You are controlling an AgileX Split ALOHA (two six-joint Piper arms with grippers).
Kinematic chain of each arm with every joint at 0, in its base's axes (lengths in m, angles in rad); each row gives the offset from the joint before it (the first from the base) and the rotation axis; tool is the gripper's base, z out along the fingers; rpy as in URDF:
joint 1: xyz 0 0 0.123 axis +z
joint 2: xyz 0 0 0 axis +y
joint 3: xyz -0.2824 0 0.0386 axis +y
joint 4: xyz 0.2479 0 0.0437 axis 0.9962 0 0.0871
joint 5: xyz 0 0 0 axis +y
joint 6: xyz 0.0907 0 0.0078 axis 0.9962 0 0.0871
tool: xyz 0 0 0 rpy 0 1.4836 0
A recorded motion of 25 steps. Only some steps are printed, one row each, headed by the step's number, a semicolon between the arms.
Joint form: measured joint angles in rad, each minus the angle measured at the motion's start. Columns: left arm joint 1, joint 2, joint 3, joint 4, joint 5, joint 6; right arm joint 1, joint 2, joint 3, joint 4, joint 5, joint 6.
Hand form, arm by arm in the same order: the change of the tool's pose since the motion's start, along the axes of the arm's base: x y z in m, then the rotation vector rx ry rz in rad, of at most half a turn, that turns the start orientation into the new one. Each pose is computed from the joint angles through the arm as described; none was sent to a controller.
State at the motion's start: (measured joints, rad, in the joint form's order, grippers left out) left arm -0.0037 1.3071 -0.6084 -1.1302 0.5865 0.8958; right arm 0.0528 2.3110 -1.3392 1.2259 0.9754 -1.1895
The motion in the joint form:
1: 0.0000 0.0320 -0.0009 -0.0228 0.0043 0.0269; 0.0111 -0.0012 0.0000 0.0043 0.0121 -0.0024
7: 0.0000 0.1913 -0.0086 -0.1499 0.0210 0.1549; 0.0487 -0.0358 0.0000 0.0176 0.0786 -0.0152
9: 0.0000 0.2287 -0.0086 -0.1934 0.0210 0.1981; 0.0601 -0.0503 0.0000 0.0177 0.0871 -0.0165
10: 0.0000 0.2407 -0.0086 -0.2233 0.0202 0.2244; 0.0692 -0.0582 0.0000 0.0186 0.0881 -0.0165
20: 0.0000 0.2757 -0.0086 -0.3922 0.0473 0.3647; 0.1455 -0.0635 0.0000 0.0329 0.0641 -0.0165
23: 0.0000 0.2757 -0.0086 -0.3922 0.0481 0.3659; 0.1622 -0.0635 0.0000 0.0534 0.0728 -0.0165
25: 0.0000 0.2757 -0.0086 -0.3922 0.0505 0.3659; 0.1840 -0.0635 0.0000 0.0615 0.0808 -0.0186
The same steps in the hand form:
1: 0.0035 -0.0008 -0.0063 -0.0062 0.0193 -0.0079; -0.0015 0.0051 0.0013 0.0111 0.0016 0.0165
7: 0.0199 -0.0043 -0.0383 -0.0489 0.1091 -0.0247; -0.0077 0.0233 0.0192 0.0675 -0.0169 0.0922
9: 0.0235 -0.0049 -0.0463 -0.0594 0.1226 -0.0236; -0.0092 0.0281 0.0255 0.0744 -0.0288 0.1099
10: 0.0252 -0.0052 -0.0484 -0.0672 0.1196 -0.0197; -0.0101 0.0318 0.0288 0.0763 -0.0359 0.1192
20: 0.0324 -0.0084 -0.0508 -0.1319 0.0764 -0.0081; -0.0182 0.0612 0.0305 0.0715 -0.0475 0.1702
23: 0.0324 -0.0085 -0.0508 -0.1318 0.0758 -0.0094; -0.0204 0.0686 0.0320 0.0913 -0.0422 0.1768
25: 0.0323 -0.0086 -0.0507 -0.1336 0.0760 -0.0110; -0.0242 0.0774 0.0328 0.1024 -0.0392 0.1987

